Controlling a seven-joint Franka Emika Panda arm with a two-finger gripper.
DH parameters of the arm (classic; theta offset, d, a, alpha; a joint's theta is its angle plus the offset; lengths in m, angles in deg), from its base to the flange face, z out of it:
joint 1: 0 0.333 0 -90
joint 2: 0 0 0 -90
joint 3: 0 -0.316 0.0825 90
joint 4: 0 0 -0.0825 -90
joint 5: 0 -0.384 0 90
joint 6: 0 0 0.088 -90
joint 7: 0 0.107 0 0
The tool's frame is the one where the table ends.
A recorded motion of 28 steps. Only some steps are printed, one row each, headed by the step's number.
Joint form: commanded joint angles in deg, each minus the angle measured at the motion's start. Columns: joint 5, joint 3, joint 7, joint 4, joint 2, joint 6, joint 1.
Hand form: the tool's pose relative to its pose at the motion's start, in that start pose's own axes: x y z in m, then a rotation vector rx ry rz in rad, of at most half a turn. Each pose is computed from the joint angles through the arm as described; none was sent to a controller.
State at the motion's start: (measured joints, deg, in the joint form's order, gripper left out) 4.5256 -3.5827 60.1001 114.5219 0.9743 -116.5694 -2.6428
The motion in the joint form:
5: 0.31 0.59 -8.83 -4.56 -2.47 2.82 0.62
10: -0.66 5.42 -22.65 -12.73 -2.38 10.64 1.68
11: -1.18 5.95 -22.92 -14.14 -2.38 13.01 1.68
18: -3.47 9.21 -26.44 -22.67 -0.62 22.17 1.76
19: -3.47 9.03 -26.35 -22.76 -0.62 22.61 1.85
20: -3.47 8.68 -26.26 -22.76 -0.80 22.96 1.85
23: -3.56 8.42 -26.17 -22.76 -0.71 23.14 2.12
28: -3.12 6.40 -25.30 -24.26 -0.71 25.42 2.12
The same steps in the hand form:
5: 0.0053 -0.0006 -0.0577 0.0538 0.0507 -0.1479
10: 0.0418 0.0191 -0.1105 0.0547 0.0484 -0.3081
11: 0.0450 0.0238 -0.1181 0.0478 0.0304 -0.3001
18: 0.0697 0.0416 -0.1558 0.0417 -0.0249 -0.2968
19: 0.0672 0.0405 -0.1560 0.0378 -0.0294 -0.3000
20: 0.0638 0.0396 -0.1575 0.0363 -0.0318 -0.3046
23: 0.0596 0.0361 -0.1567 0.0346 -0.0362 -0.3123
28: 0.0433 0.0276 -0.1669 0.0210 -0.0405 -0.3325

